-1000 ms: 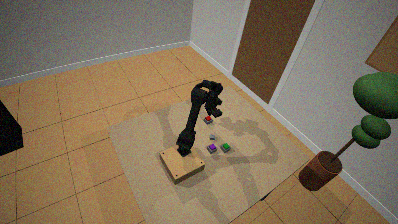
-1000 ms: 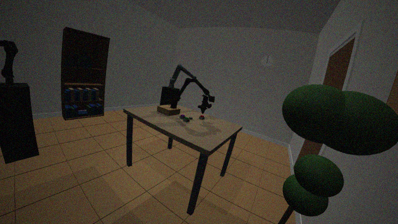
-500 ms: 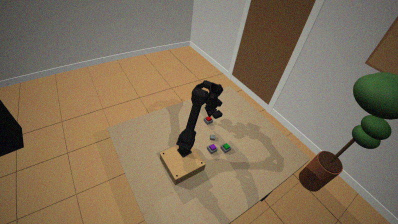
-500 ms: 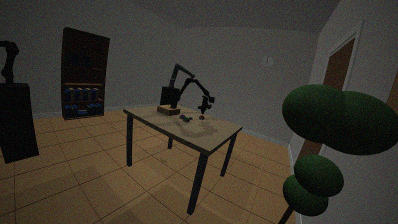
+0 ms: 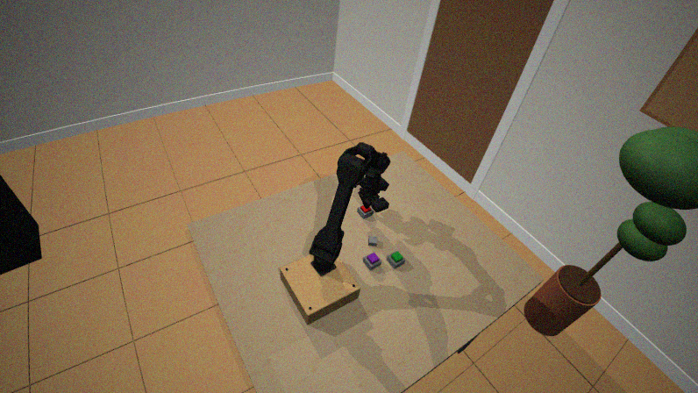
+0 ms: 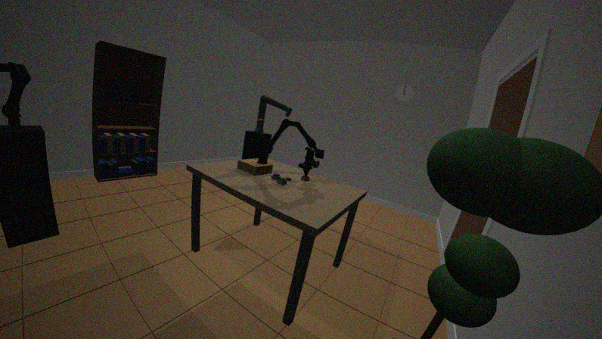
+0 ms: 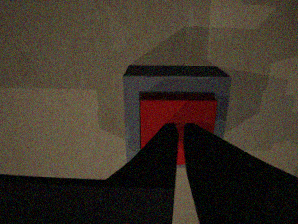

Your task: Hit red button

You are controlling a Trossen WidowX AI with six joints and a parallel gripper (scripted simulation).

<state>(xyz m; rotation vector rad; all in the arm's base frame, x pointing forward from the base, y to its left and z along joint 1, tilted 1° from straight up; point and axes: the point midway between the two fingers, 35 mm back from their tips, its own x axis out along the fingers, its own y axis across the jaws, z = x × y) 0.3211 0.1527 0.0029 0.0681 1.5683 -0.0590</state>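
Now: gripper tip 1 cm above the red button. The rest, counted from my gripper tip: purple button 14 cm behind, 21 cm to the right; then green button 6 cm behind, 25 cm to the right; then small grey block 7 cm behind, 14 cm to the right, 2 cm below.
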